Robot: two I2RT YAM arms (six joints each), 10 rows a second.
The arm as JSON. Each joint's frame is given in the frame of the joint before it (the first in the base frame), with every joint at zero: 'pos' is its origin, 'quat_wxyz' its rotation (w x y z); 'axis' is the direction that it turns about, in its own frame. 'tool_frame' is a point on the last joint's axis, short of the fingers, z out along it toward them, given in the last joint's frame.
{
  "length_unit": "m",
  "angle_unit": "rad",
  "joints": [
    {
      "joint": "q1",
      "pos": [
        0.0,
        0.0,
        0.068
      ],
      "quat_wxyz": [
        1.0,
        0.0,
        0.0,
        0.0
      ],
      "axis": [
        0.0,
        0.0,
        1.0
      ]
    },
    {
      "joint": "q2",
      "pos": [
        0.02,
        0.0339,
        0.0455
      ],
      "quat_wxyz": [
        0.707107,
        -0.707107,
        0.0,
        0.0
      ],
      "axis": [
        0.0,
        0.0,
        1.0
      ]
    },
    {
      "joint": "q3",
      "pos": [
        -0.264,
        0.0,
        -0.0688
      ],
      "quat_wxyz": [
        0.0,
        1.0,
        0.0,
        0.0
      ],
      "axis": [
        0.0,
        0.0,
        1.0
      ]
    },
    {
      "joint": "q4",
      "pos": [
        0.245,
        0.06,
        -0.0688
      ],
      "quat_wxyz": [
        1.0,
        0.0,
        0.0,
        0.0
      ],
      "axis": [
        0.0,
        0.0,
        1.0
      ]
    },
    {
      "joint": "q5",
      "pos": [
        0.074,
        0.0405,
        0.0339
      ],
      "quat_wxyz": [
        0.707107,
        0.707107,
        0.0,
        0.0
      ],
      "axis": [
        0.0,
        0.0,
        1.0
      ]
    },
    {
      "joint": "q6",
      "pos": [
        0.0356,
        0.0,
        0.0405
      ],
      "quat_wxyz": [
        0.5,
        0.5,
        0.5,
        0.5
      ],
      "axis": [
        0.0,
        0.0,
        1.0
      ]
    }
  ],
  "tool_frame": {
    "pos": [
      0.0,
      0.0,
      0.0
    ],
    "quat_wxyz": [
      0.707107,
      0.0,
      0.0,
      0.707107
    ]
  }
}
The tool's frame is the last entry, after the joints.
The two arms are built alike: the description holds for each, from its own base.
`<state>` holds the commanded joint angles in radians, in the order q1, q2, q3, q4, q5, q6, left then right.
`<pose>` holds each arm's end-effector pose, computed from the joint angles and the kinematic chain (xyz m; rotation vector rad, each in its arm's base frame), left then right.
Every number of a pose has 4 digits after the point. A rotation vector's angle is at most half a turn.
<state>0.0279 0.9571 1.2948 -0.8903 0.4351 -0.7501 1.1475 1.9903 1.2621 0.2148 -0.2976 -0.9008</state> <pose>0.1701 -0.0103 0.4113 -0.5775 2.1178 -0.8801 0.1730 0.4095 0.1833 -1.8751 0.9274 0.4598</pose>
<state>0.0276 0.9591 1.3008 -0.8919 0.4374 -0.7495 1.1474 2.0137 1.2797 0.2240 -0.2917 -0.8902</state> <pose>0.1700 -0.0104 0.4127 -0.5738 2.1163 -0.8826 0.1754 0.4141 0.1797 -1.8667 0.9390 0.4599</pose>
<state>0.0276 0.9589 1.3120 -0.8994 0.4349 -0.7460 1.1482 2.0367 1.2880 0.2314 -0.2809 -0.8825</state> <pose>0.1687 -0.0103 0.4154 -0.5693 2.1127 -0.8783 0.1768 0.4172 0.1730 -1.8670 0.9564 0.4540</pose>
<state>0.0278 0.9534 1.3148 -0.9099 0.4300 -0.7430 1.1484 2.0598 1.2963 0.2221 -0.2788 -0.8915</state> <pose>0.1662 -0.0102 0.4161 -0.5703 2.1139 -0.8712 0.1777 0.4192 0.1647 -1.8893 0.9637 0.4474</pose>
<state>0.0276 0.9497 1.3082 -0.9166 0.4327 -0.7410 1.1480 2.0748 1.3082 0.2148 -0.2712 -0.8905</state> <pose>0.1653 -0.0104 0.4140 -0.5717 2.1233 -0.8723 0.1791 0.4214 0.1612 -1.8950 0.9756 0.4400</pose>
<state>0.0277 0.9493 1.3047 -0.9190 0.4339 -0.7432 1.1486 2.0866 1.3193 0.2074 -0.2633 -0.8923</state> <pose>0.1653 -0.0104 0.4128 -0.5766 2.1282 -0.8742 0.1801 0.4234 0.1587 -1.9004 0.9826 0.4311</pose>
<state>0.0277 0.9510 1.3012 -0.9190 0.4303 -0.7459 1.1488 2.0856 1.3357 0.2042 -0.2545 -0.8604</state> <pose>0.1662 -0.0103 0.4115 -0.5847 2.1318 -0.8714 0.1814 0.4259 0.1639 -1.8734 1.0097 0.4404</pose>
